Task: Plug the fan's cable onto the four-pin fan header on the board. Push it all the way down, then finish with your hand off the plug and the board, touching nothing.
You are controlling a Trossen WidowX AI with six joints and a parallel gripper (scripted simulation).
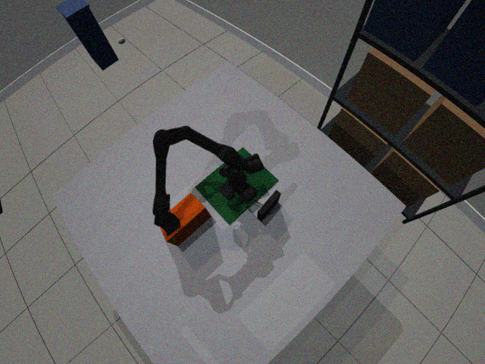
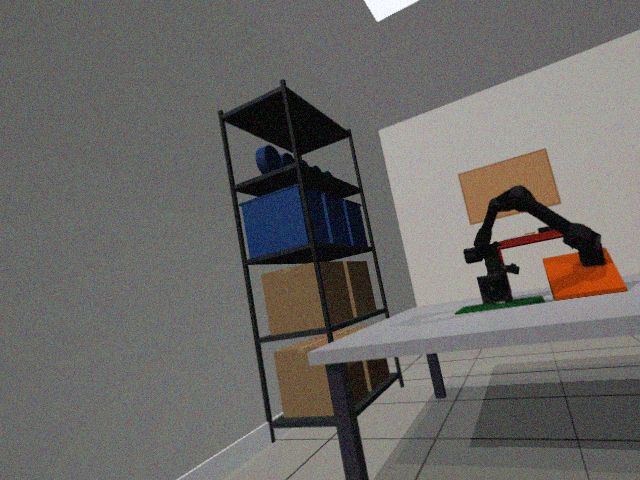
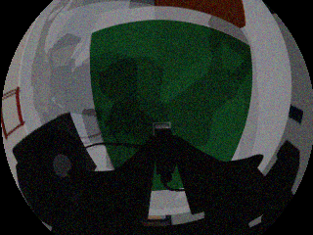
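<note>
The dark plug lies 1 cm ahead of my gripper tip and 1 cm above it. From my gripper tip the other things lie so: black fan: 14 cm to the right, 4 cm ahead, 3 cm above.
</note>
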